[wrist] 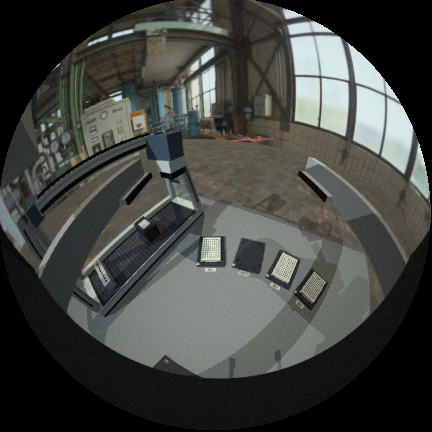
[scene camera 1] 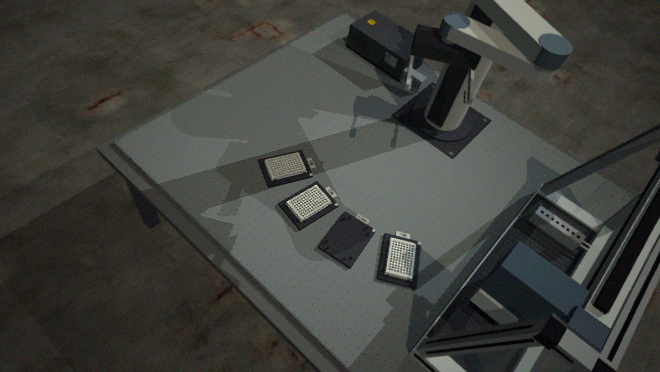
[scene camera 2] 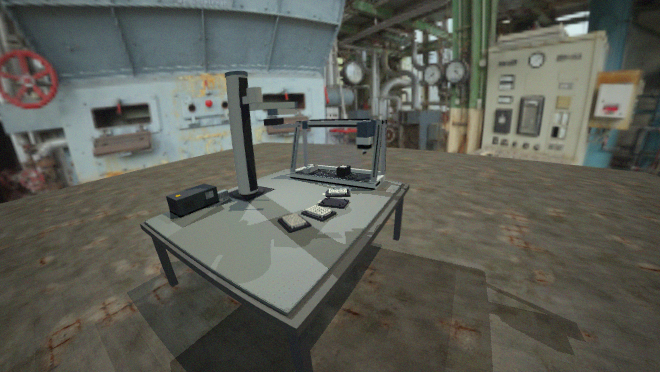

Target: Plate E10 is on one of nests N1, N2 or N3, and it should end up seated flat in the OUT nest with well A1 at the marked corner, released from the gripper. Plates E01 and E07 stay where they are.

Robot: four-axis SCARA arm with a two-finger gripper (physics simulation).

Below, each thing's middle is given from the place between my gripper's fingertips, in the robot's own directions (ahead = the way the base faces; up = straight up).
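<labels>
With the white well plate (scene camera 1: pixel 400 258), my hand is 470 mm above it, 180 mm short of it and 160 mm to the right of it. The OUT nest (scene camera 1: pixel 349 236) is well below my hand, a good way ahead of it and just a touch to the right of it. As for the N2 nest (scene camera 1: pixel 300 225), I find it far below my hand, some way ahead of it and a fair way to the right of it. Then there is the N1 nest (scene camera 1: pixel 412 284), a long way below my hand, a good bit ahead of it and a fair way to the left of it.
</labels>
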